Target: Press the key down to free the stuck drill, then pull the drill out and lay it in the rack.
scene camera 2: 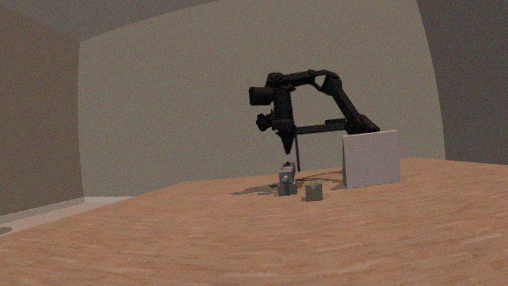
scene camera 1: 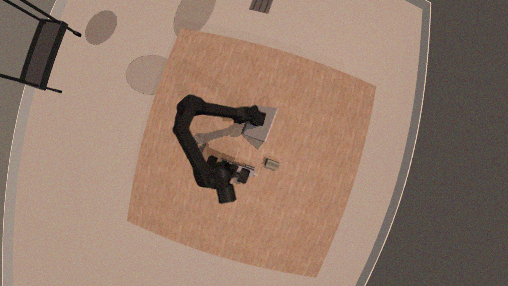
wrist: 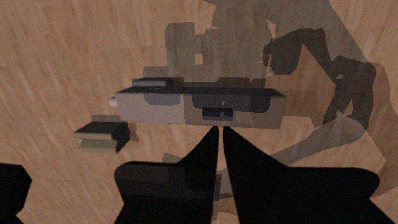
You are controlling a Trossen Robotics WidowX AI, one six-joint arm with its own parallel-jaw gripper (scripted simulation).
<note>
My gripper (scene camera 2: 287, 154) is shut, with nothing in its grasp. I also see a grey rack (wrist: 97, 137).
My gripper shows as well in the wrist view (wrist: 220, 131).
</note>
